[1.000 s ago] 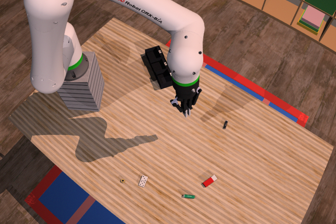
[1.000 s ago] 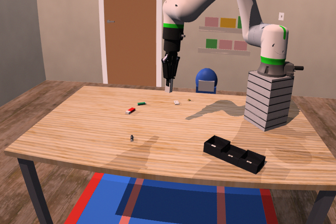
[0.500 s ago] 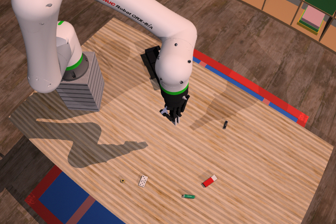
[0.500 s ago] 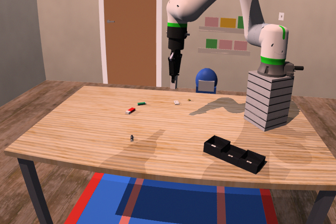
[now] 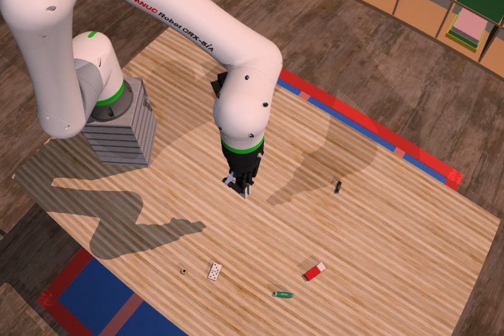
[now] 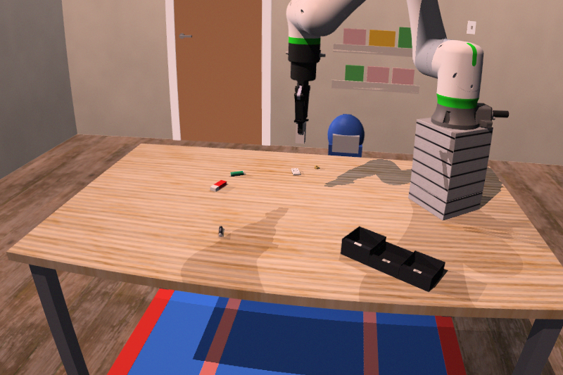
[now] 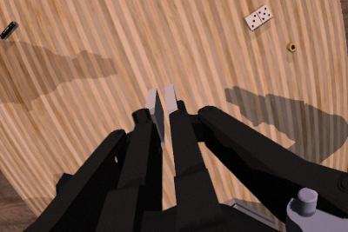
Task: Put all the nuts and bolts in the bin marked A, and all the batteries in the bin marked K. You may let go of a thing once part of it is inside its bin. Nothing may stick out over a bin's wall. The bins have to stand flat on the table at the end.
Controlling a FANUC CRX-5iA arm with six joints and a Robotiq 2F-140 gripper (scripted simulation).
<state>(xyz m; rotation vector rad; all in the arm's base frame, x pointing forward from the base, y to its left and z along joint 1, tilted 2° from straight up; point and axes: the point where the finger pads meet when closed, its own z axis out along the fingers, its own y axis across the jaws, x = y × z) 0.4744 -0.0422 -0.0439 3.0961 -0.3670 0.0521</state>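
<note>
Right now the three joined black bins is 220 mm behind my hand, 380 mm to the left of it and 200 mm below it. Round my hand: green battery: 220 mm ahead, 170 mm to the right, 210 mm below; then white domino: 200 mm to the right, 210 mm below; then brass nut: 80 mm behind, 240 mm to the right, 220 mm below.
</note>
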